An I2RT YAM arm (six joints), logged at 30 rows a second.
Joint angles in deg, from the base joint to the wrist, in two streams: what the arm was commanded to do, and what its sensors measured. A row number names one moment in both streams.
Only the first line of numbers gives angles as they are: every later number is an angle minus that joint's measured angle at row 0.
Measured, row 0:
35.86 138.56 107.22 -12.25 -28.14 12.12
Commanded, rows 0 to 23:
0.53 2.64 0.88 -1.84 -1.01 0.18
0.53 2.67 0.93 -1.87 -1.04 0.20
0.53 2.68 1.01 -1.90 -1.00 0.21
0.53 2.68 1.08 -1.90 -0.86 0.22
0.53 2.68 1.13 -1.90 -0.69 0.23
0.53 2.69 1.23 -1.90 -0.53 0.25
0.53 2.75 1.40 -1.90 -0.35 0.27
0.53 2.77 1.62 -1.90 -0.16 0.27
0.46 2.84 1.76 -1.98 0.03 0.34
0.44 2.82 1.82 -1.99 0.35 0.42
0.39 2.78 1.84 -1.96 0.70 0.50
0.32 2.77 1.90 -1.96 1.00 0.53
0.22 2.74 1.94 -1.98 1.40 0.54
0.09 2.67 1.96 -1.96 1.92 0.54
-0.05 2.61 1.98 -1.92 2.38 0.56
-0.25 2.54 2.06 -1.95 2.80 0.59
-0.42 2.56 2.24 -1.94 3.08 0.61
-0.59 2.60 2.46 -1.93 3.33 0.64
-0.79 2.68 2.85 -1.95 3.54 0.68
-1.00 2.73 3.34 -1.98 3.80 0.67
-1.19 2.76 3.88 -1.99 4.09 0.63
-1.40 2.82 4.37 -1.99 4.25 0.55
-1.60 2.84 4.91 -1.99 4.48 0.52
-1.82 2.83 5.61 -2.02 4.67 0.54
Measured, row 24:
-0.56 1.11 2.18 -1.76 0.46 0.62
